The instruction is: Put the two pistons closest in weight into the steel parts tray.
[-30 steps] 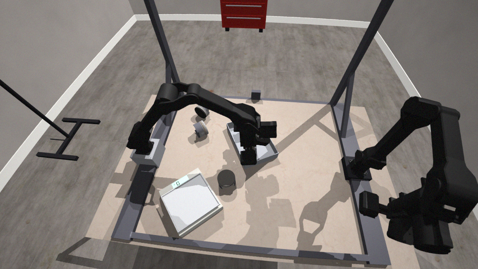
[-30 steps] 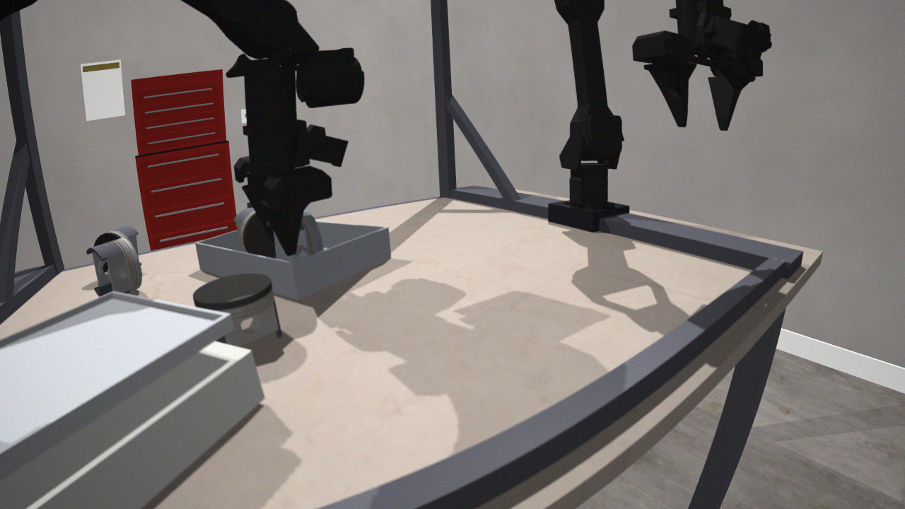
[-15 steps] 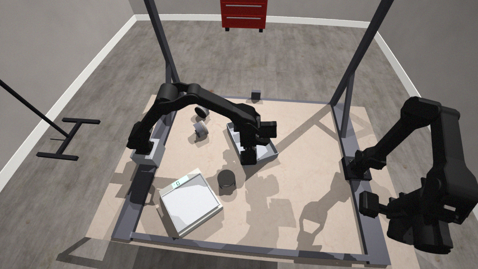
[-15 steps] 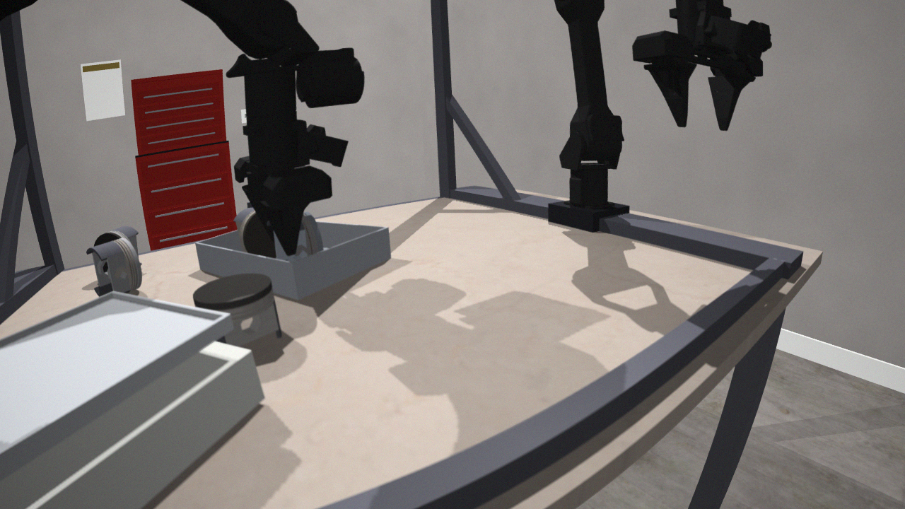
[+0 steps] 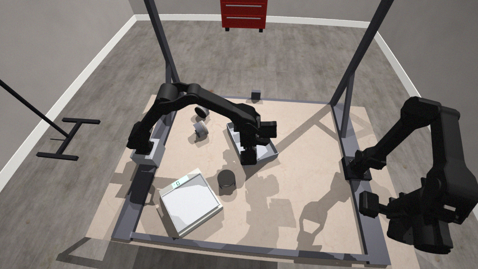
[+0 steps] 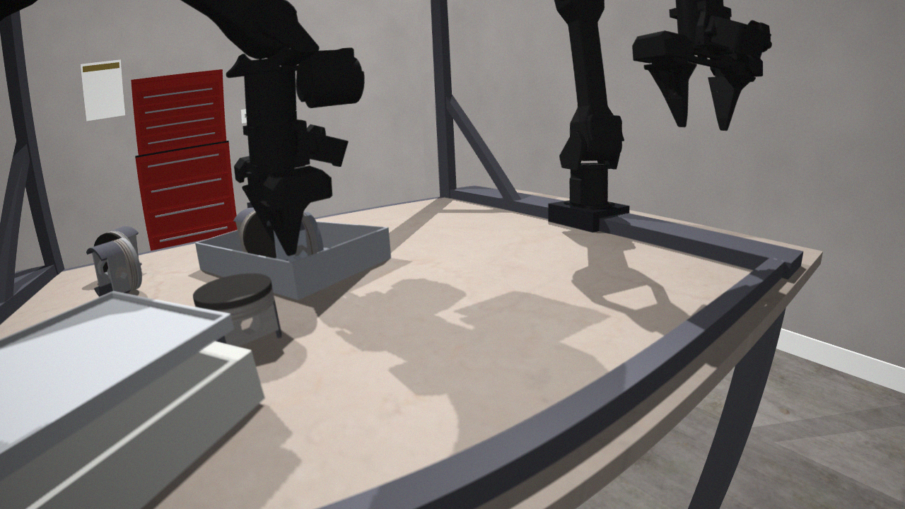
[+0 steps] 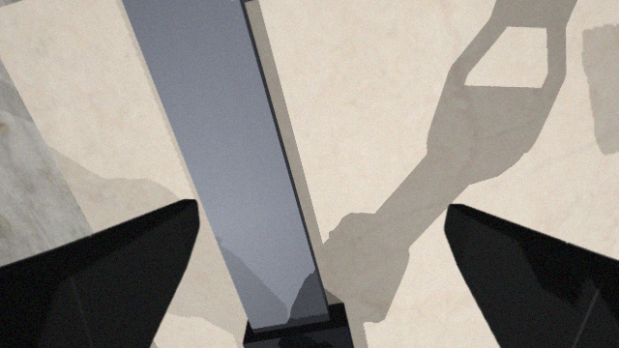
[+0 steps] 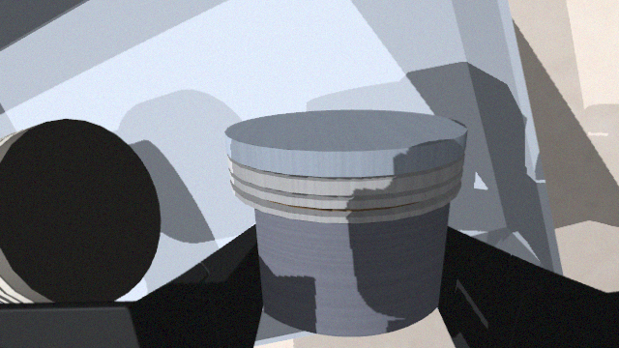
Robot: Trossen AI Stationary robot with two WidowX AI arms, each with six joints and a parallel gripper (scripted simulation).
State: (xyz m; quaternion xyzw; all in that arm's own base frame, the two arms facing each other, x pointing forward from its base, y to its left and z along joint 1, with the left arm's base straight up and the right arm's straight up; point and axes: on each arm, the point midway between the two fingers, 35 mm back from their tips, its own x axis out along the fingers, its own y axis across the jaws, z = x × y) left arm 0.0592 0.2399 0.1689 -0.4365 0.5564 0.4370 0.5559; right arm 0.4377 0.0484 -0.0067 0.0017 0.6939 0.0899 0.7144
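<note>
Right now the steel parts tray is 7 cm behind my right hand, 1 cm to the left of it and 6 cm below it. The rest, counted from my right hand: scale pan 24 cm ahead, 20 cm to the right, 2 cm below; then scale 23 cm ahead, 21 cm to the right, 4 cm below.
</note>
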